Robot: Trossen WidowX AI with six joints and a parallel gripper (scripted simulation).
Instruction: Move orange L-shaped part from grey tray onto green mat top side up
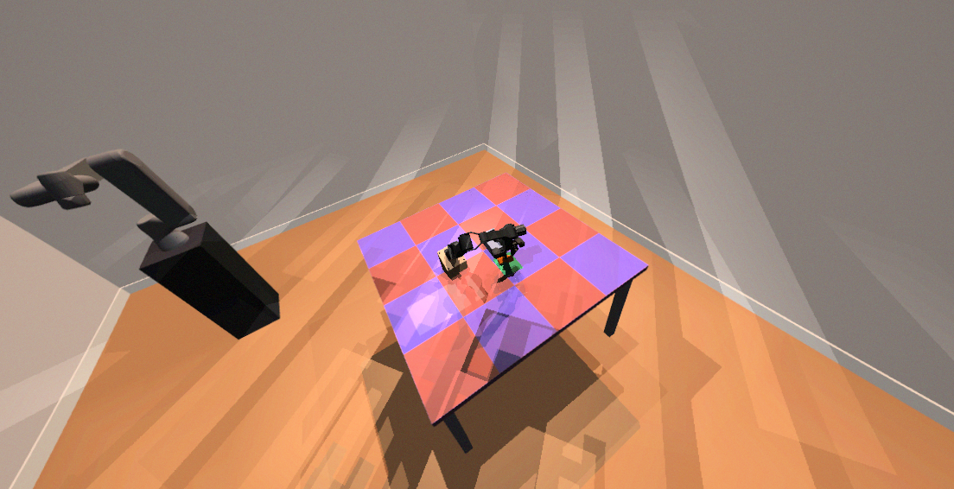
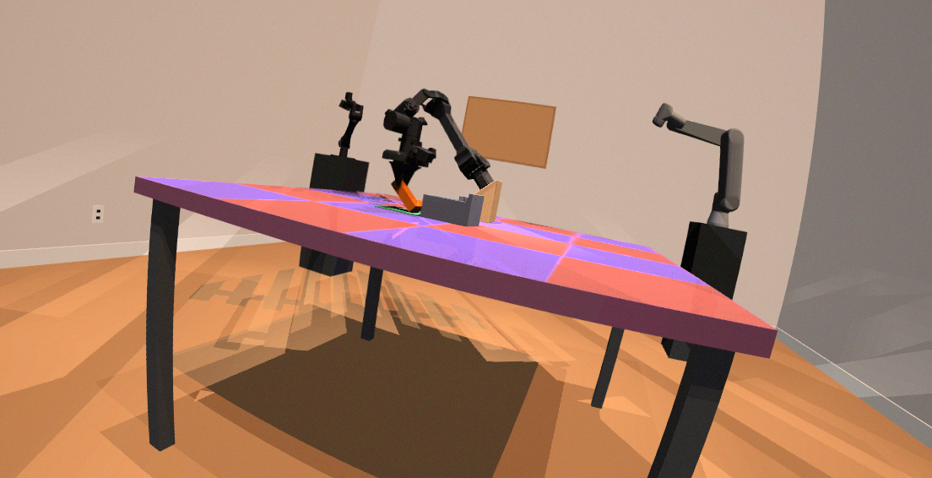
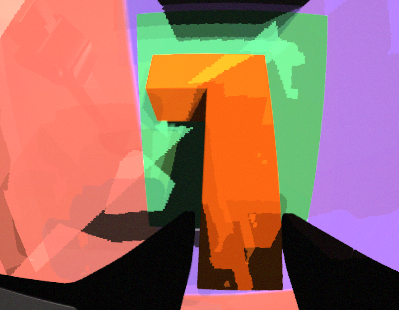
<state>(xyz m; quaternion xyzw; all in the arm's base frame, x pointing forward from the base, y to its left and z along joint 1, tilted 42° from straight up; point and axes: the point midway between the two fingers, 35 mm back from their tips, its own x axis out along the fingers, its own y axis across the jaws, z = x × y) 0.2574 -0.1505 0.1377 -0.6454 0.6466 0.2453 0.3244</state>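
Right now the orange L-shaped part is 40 mm below my gripper tip, 30 mm to the left of it and 10 mm behind it.
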